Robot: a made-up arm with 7 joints.
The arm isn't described. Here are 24 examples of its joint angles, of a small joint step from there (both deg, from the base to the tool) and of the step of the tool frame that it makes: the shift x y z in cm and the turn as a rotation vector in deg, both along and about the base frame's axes.
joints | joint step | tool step
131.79 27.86 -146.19 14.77 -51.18 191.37 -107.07 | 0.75 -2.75 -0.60 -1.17 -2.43 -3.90 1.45 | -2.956 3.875 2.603 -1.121 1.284 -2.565
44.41 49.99 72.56 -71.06 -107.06 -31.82 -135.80 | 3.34 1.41 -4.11 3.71 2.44 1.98 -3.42 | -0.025 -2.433 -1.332 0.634 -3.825 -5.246
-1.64 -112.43 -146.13 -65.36 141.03 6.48 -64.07 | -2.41 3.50 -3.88 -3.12 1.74 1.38 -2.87 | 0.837 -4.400 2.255 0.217 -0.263 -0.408
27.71 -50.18 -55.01 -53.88 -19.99 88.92 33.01 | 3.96 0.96 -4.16 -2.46 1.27 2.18 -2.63 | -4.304 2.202 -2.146 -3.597 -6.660 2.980
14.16 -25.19 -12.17 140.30 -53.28 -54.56 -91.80 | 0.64 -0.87 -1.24 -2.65 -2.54 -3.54 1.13 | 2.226 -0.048 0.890 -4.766 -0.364 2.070
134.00 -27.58 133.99 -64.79 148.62 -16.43 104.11 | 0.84 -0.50 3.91 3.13 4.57 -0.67 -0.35 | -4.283 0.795 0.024 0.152 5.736 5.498
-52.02 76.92 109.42 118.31 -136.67 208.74 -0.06 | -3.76 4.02 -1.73 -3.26 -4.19 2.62 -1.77 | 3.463 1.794 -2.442 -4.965 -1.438 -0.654
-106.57 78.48 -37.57 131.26 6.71 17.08 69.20 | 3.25 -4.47 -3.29 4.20 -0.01 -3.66 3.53 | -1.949 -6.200 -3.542 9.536 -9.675 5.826
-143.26 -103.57 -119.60 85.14 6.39 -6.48 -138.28 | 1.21 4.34 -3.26 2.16 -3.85 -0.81 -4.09 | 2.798 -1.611 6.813 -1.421 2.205 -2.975
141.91 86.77 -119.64 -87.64 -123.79 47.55 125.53 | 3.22 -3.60 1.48 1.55 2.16 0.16 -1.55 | 0.698 1.034 1.713 -0.548 -3.638 6.062
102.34 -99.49 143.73 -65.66 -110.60 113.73 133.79 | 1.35 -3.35 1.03 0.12 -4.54 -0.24 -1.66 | -1.400 -0.276 -3.288 -6.707 -2.250 5.688
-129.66 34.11 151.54 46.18 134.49 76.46 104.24 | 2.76 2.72 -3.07 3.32 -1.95 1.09 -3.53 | -0.036 0.616 -5.339 -8.955 0.418 -2.957
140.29 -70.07 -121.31 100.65 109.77 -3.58 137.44 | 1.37 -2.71 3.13 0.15 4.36 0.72 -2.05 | -2.512 2.747 -3.972 0.261 -0.028 4.812
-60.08 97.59 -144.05 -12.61 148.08 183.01 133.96 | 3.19 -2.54 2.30 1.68 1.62 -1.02 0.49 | -3.587 -3.328 3.340 -0.026 4.553 3.440
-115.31 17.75 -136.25 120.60 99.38 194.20 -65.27 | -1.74 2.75 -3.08 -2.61 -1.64 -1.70 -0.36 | 3.007 3.380 -0.843 -0.057 1.116 -2.932
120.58 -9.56 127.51 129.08 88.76 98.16 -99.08 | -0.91 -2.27 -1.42 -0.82 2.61 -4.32 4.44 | -1.084 0.260 0.176 -6.161 -8.498 -2.583
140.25 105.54 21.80 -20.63 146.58 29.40 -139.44 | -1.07 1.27 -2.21 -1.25 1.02 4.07 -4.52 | -2.064 -0.568 -2.136 -0.477 -0.595 4.316
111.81 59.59 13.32 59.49 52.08 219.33 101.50 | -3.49 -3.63 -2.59 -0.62 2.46 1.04 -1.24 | -2.102 3.219 2.387 -4.921 2.126 -1.630
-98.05 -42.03 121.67 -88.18 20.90 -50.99 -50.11 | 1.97 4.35 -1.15 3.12 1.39 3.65 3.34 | 1.519 -0.215 6.653 -3.516 -0.069 4.353
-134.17 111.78 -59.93 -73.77 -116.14 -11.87 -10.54 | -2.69 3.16 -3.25 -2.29 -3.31 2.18 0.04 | -0.472 -5.077 1.450 -8.198 0.570 -0.185
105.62 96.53 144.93 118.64 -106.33 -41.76 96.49 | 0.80 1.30 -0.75 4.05 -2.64 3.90 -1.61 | -0.250 4.215 0.040 6.758 -0.584 -3.517
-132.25 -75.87 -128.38 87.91 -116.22 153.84 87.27 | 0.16 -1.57 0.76 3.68 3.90 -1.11 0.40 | 0.364 0.832 -1.639 -2.635 2.801 -0.201
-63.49 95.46 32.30 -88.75 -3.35 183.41 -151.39 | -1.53 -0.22 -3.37 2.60 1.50 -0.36 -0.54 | 1.235 3.322 -1.184 3.085 -1.838 -4.051
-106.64 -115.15 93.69 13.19 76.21 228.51 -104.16 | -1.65 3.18 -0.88 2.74 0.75 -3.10 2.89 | -0.858 -0.216 4.260 -6.438 2.744 0.099
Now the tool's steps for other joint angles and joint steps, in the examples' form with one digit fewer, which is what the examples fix.
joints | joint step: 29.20 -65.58 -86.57 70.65 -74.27 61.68 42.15 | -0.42 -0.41 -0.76 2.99 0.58 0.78 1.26
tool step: -1.07 -2.76 -0.87 1.51 -0.20 -2.37
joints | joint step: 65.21 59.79 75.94 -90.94 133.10 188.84 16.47 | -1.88 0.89 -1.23 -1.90 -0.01 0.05 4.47
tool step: -2.17 0.24 -1.93 1.84 0.13 3.44
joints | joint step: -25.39 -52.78 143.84 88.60 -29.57 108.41 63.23 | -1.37 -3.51 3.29 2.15 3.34 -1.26 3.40
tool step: 0.95 -2.39 -1.63 0.56 4.34 6.89
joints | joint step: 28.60 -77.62 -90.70 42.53 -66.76 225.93 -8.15 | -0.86 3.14 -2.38 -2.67 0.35 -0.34 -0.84
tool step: -1.28 -0.12 5.02 -0.47 -4.87 1.67
